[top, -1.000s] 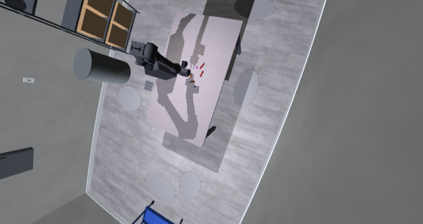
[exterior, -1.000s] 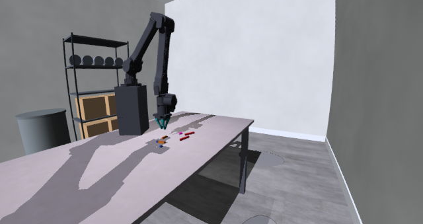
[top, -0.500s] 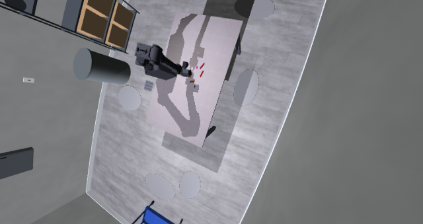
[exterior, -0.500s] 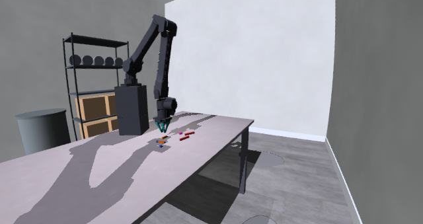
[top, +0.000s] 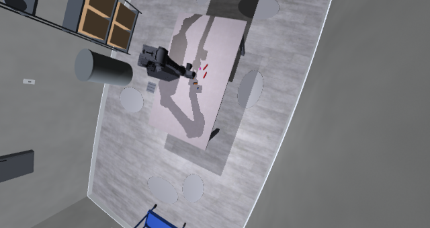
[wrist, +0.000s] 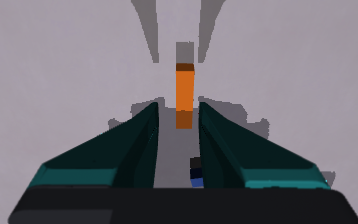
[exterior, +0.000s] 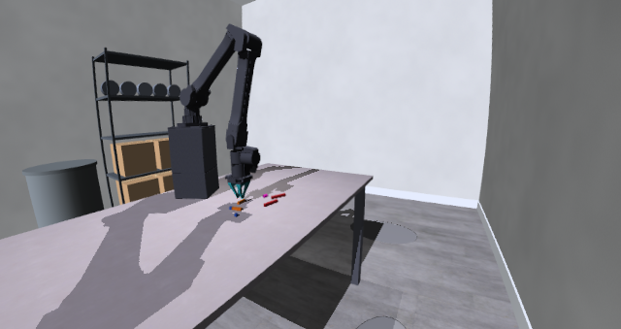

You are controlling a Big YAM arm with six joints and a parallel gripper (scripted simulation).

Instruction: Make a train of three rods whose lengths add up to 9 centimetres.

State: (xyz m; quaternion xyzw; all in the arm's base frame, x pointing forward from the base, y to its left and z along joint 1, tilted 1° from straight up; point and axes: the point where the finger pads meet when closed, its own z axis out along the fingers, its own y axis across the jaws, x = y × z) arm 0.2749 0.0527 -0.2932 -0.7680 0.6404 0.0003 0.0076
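My gripper is now 40 mm short of the magenta rod, 110 mm to the right of it and 20 mm above it.
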